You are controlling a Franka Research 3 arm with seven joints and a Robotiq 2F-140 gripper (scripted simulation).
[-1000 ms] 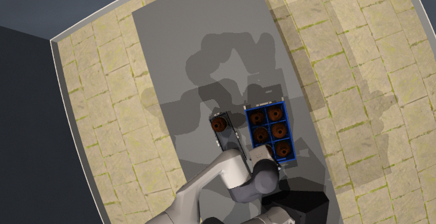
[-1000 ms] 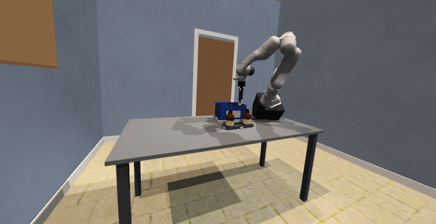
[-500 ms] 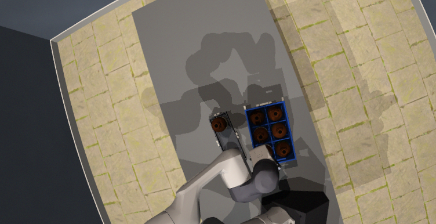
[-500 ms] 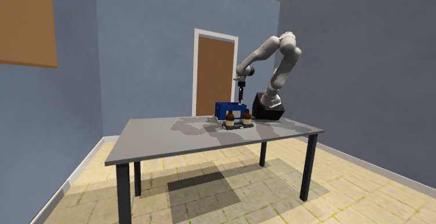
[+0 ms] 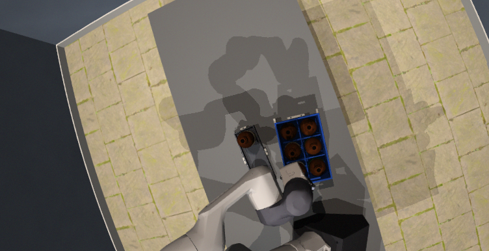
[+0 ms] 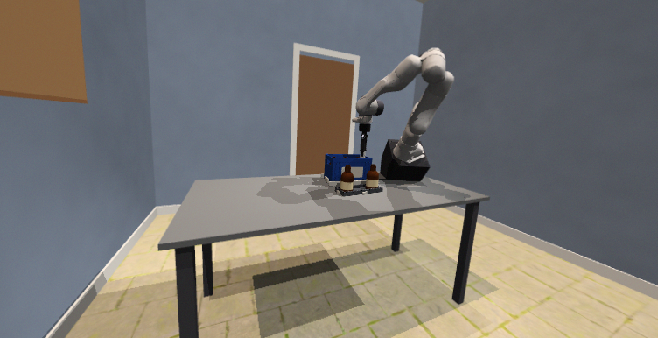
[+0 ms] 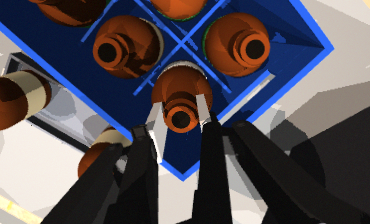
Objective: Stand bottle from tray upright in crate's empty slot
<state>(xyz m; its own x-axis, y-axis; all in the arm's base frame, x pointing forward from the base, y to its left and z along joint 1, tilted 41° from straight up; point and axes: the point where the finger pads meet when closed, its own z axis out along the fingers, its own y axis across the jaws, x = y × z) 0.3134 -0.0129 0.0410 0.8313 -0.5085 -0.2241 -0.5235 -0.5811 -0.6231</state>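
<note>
My hand is 90 mm above the brown bottle. From my hand the other things lie so: dark tray: 80 mm ahead, 180 mm to the left, 170 mm below; then blue crate: 90 mm ahead, 40 mm to the right, 100 mm below.
</note>
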